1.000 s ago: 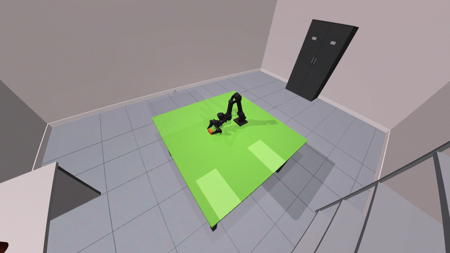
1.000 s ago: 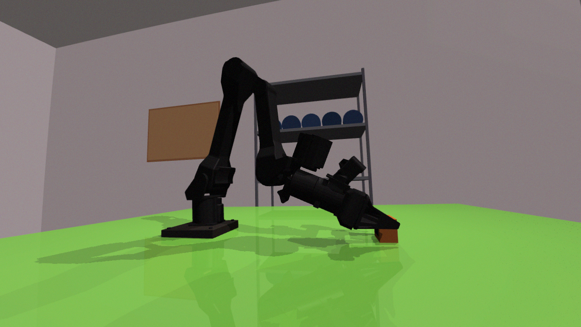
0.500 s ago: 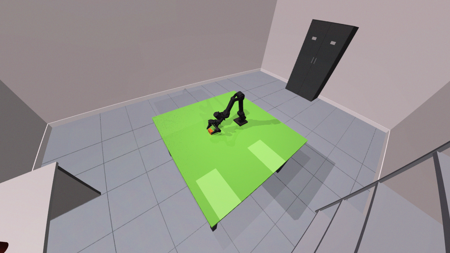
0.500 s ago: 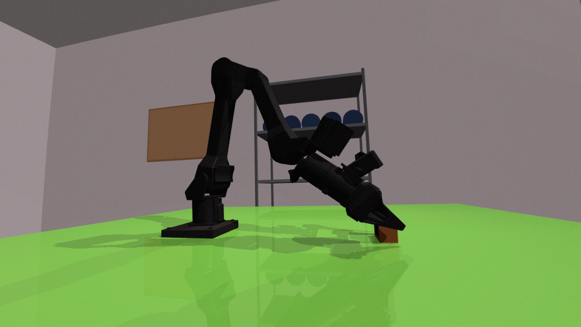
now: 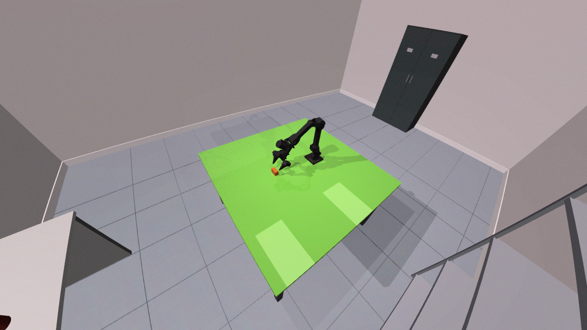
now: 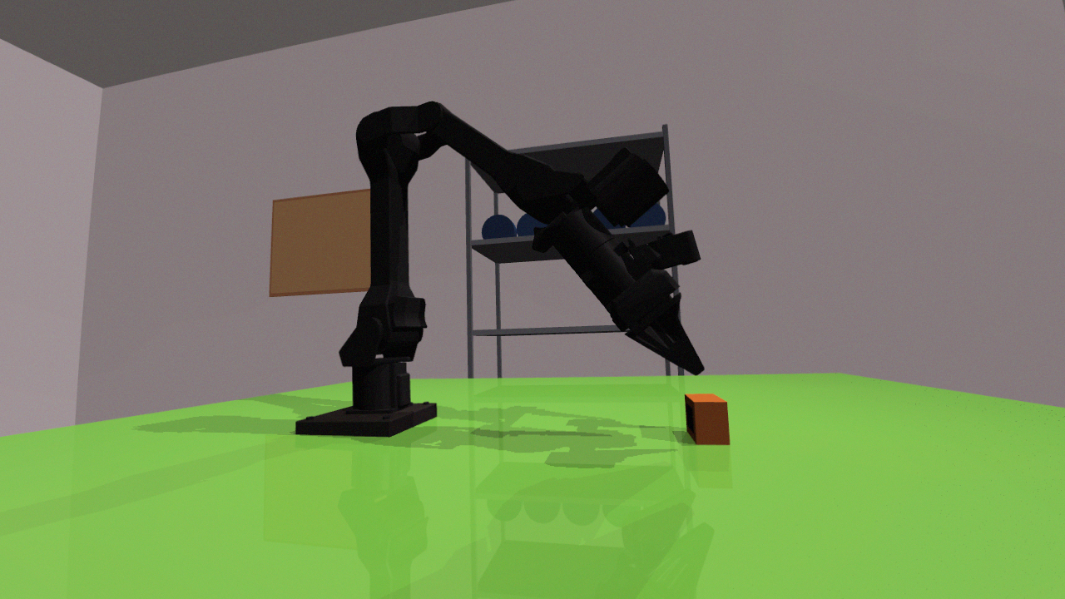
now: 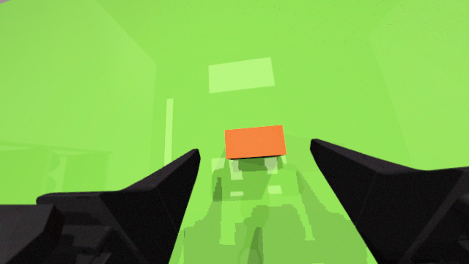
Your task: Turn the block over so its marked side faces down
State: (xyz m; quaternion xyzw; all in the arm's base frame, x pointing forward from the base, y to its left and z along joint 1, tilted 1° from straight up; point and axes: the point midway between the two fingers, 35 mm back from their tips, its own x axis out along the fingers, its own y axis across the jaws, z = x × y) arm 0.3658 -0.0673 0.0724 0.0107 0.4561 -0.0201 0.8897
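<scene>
My gripper tip is 5 cm above the orange block.
</scene>
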